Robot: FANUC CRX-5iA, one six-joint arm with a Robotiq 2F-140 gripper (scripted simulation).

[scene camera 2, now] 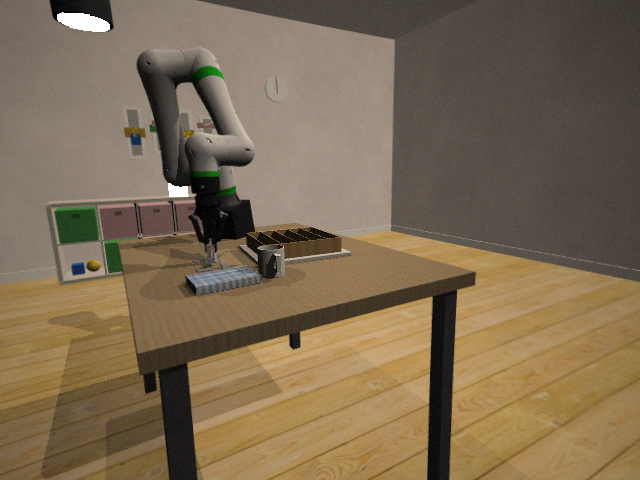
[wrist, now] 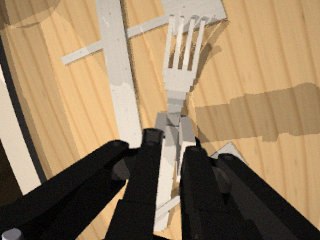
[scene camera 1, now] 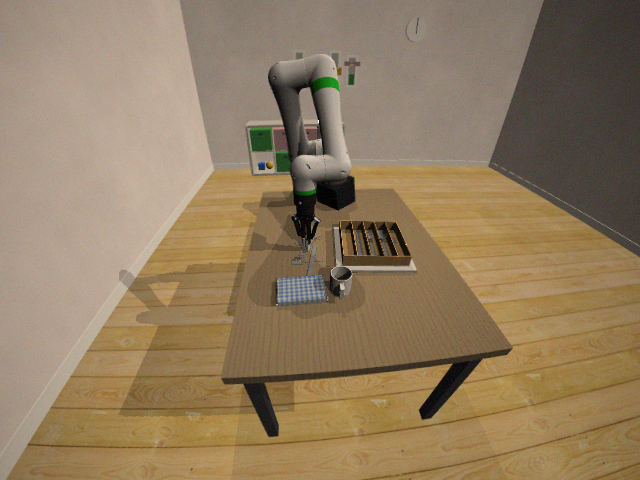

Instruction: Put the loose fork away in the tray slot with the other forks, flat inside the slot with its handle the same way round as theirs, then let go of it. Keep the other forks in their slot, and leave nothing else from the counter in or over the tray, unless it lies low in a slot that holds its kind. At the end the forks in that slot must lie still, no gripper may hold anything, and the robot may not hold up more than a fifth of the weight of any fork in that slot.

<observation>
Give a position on a grey mug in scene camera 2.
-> At 269,267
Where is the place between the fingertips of my gripper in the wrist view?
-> At 171,129
</observation>
